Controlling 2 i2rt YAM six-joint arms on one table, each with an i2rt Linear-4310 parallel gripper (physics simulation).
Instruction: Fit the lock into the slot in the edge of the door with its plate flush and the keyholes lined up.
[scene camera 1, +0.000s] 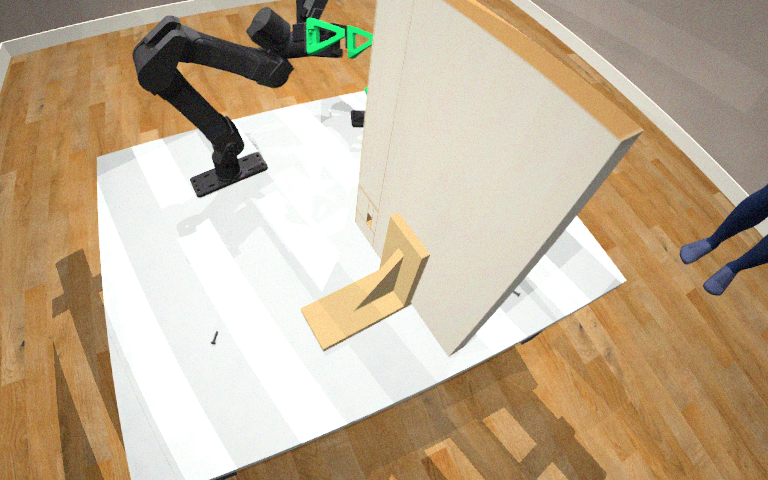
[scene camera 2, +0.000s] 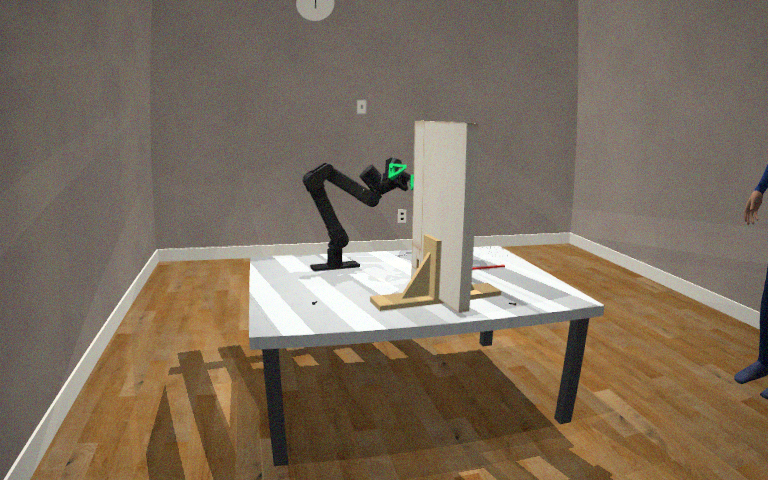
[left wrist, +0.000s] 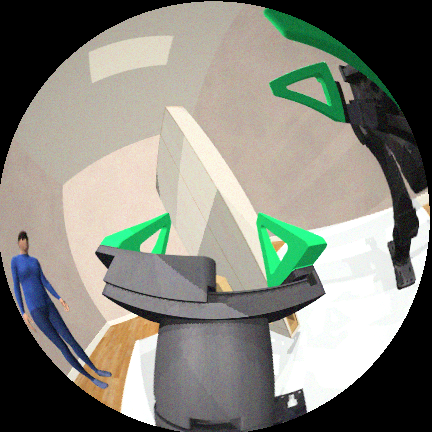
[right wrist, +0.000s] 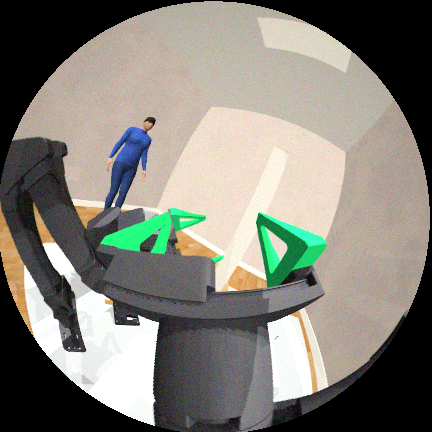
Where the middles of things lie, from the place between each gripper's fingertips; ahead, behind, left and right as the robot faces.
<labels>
Now: right hand 33 cm short of the door (scene camera 1: 488, 146), 5 cm to the left of it and 9 cm above it. The rest, counted from my right hand: wooden bracket (scene camera 1: 352, 309) 33 cm ahead, 5 cm to the right, 30 cm below.
The door is 21 cm ahead of my left hand, 6 cm to the right of it and 4 cm below it. Also, from my left hand: wooden bracket (25 cm below, 21 cm ahead, 6 cm to the right).
</labels>
